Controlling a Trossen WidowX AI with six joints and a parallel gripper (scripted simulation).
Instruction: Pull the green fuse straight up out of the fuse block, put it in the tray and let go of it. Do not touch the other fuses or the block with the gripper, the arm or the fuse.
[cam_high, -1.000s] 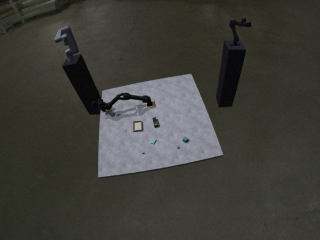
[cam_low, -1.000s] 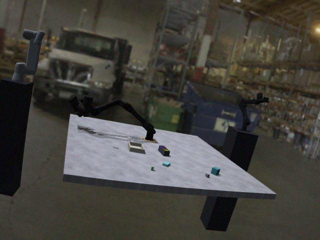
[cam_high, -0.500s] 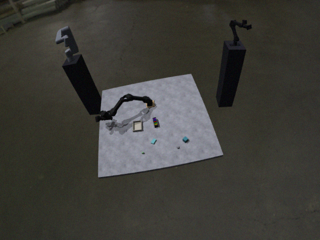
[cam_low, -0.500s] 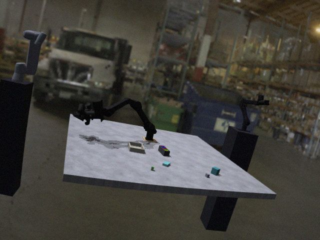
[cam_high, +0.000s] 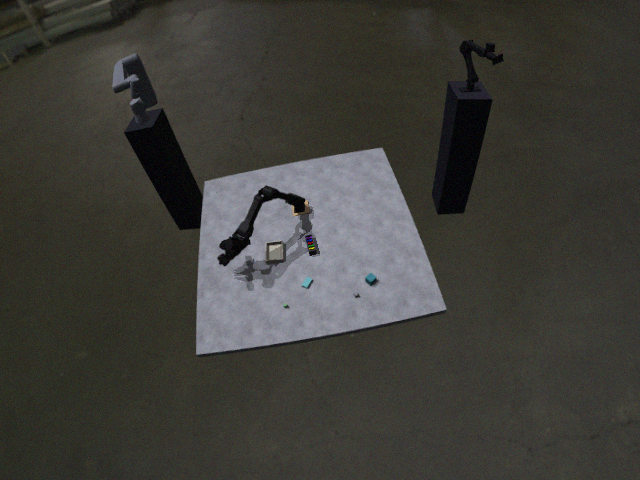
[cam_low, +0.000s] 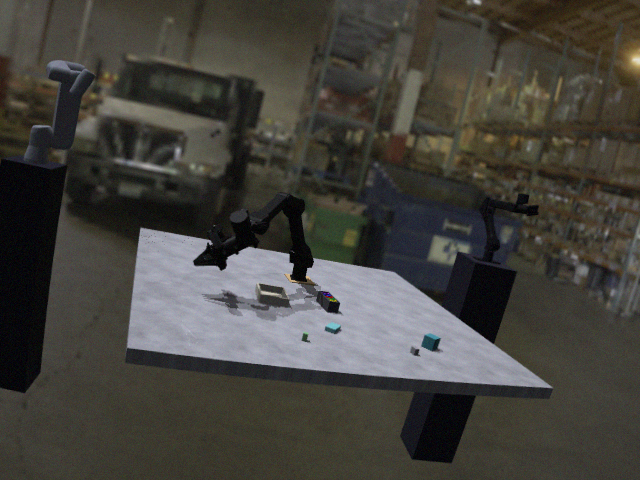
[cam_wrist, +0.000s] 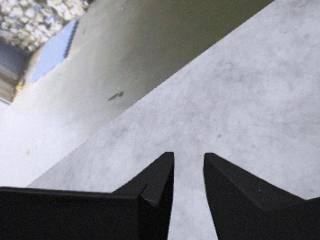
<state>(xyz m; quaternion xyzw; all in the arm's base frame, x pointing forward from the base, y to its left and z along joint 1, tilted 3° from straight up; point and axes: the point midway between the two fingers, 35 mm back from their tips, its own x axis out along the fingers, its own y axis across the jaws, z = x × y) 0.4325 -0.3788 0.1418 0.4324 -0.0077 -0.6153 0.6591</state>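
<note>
Now: gripper tip 130 mm past the green fuse, 490 mm to the right of it and 80 mm above it. Round my gripper tip: green cube (230 mm ahead, 360 mm to the left, 90 mm below); yellow fuse (110 mm behind, 500 mm to the left, 80 mm below); beige tray (120 mm behind, 280 mm to the left, 100 mm below).
</note>
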